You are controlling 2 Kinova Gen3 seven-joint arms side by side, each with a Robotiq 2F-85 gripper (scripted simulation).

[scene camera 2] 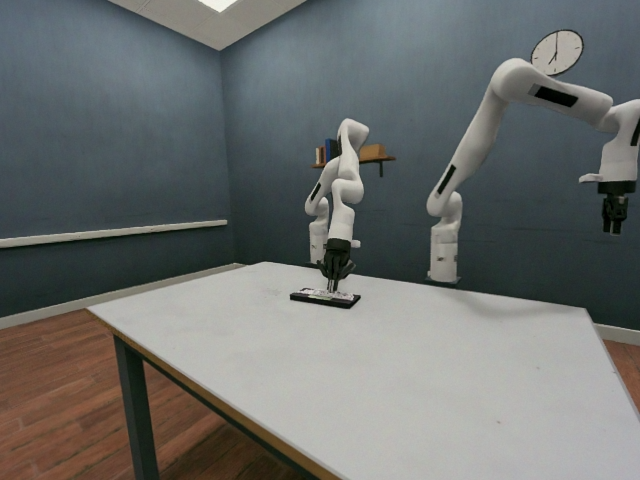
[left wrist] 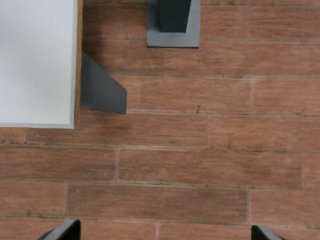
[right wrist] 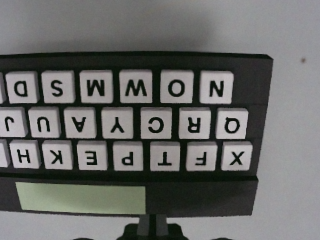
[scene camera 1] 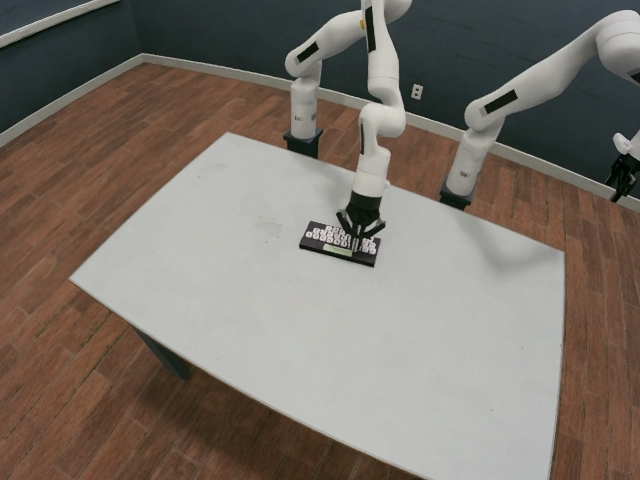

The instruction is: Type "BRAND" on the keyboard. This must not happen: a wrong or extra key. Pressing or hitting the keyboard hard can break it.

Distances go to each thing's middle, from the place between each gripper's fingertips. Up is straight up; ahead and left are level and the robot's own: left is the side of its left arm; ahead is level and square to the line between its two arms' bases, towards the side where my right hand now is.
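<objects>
Measured from my right hand (scene camera 1: pixel 354 250), the key (right wrist: pixel 80 122) is 40 mm to the right, 40 mm behind and 40 mm below.
As for my left gripper (scene camera 2: pixel 611 233), it is 69 cm to the left of the key, 42 cm short of it and 18 cm above it.
</objects>
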